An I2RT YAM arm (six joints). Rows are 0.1 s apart.
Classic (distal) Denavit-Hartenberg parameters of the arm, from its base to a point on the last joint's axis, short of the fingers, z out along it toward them. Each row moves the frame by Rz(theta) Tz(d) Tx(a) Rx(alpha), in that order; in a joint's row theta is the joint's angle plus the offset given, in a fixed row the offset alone. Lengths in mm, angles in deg.
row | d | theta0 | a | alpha
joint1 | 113.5 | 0 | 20 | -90
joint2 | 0 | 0 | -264 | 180
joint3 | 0 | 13.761 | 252.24 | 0
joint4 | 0 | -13.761 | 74 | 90
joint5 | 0 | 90 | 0 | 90
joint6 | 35.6 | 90 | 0 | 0
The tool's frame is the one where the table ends.
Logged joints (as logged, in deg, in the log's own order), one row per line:
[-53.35, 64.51, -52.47, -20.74, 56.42, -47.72]
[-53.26, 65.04, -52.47, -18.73, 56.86, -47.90]
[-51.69, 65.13, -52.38, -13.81, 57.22, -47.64]
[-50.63, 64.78, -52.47, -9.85, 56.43, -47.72]
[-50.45, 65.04, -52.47, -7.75, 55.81, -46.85]
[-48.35, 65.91, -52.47, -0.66, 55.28, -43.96]
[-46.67, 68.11, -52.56, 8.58, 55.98, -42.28]
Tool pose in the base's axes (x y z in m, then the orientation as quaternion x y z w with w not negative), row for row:
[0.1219, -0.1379, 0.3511, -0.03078, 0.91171, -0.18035, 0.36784]
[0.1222, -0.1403, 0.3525, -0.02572, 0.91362, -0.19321, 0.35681]
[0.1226, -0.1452, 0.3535, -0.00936, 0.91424, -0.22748, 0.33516]
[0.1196, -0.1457, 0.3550, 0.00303, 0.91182, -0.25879, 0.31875]
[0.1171, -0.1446, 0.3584, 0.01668, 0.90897, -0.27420, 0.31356]
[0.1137, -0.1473, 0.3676, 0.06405, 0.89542, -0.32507, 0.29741]
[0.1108, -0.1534, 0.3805, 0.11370, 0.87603, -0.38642, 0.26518]
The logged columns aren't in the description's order. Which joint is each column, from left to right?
Columns, left to right: joint4, joint3, joint1, joint5, joint2, joint6.
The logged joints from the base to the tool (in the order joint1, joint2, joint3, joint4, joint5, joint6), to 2 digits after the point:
[-52.47, 56.42, 64.51, -53.35, -20.74, -47.72]
[-52.47, 56.86, 65.04, -53.26, -18.73, -47.90]
[-52.38, 57.22, 65.13, -51.69, -13.81, -47.64]
[-52.47, 56.43, 64.78, -50.63, -9.85, -47.72]
[-52.47, 55.81, 65.04, -50.45, -7.75, -46.85]
[-52.47, 55.28, 65.91, -48.35, -0.66, -43.96]
[-52.56, 55.98, 68.11, -46.67, 8.58, -42.28]

